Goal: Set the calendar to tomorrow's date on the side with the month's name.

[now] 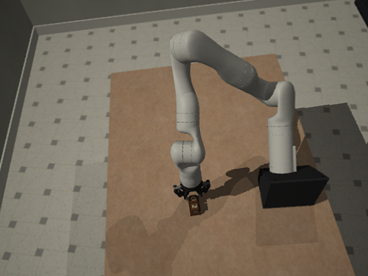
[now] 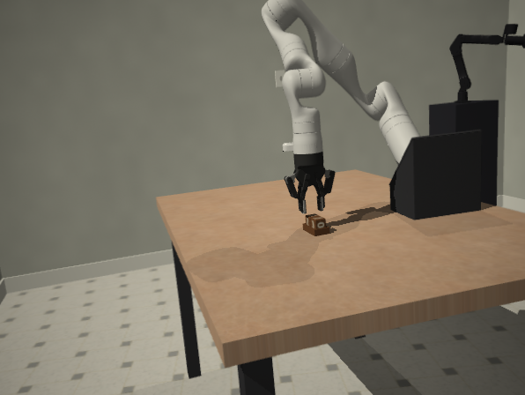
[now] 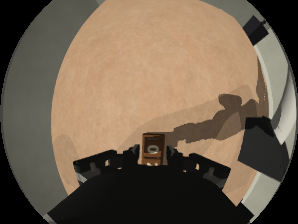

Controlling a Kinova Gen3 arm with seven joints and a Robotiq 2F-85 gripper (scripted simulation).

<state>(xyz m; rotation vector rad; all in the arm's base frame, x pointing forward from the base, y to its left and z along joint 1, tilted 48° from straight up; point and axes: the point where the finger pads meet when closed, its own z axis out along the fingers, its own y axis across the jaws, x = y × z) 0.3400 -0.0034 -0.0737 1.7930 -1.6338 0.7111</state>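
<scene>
The tray lies 6 cm below my hand and 2 cm to the left of it.
</scene>
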